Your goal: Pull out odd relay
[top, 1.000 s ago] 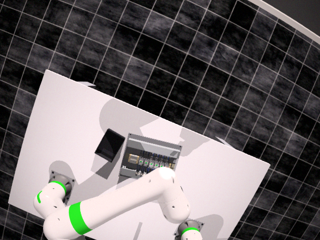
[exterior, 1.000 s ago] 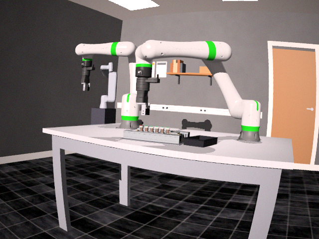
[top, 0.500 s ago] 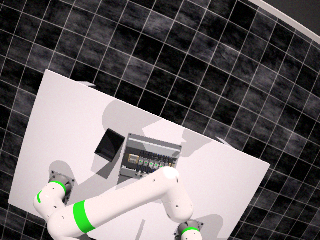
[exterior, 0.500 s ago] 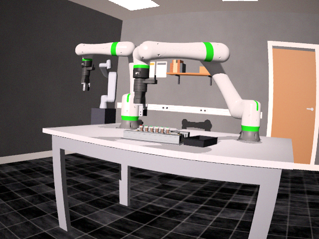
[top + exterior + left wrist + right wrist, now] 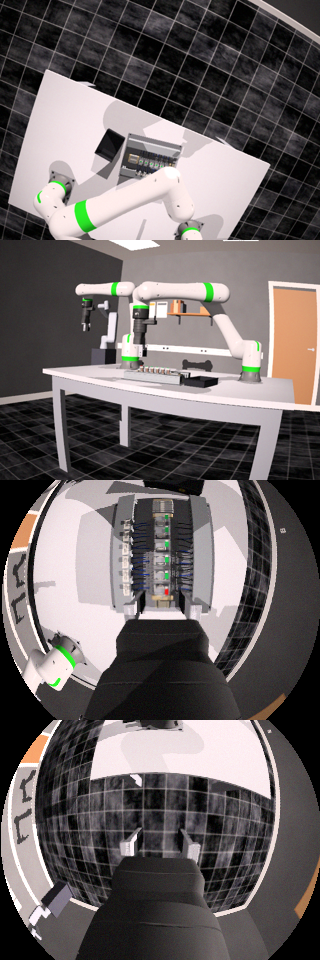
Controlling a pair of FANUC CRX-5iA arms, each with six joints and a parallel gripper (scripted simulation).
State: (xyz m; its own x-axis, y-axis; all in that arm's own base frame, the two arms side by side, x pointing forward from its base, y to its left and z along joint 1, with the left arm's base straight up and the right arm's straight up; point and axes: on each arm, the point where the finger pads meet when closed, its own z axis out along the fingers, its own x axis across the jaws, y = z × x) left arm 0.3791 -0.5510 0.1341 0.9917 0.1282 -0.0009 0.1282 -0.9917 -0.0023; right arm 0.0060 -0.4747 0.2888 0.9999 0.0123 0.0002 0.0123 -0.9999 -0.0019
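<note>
My left hand is 9 cm above the red-button relay. Also, from my left hand: black parts tray 34 cm to the left, 12 cm below; grey relay panel 11 cm below, 9 cm to the left, 1 cm behind.
</note>
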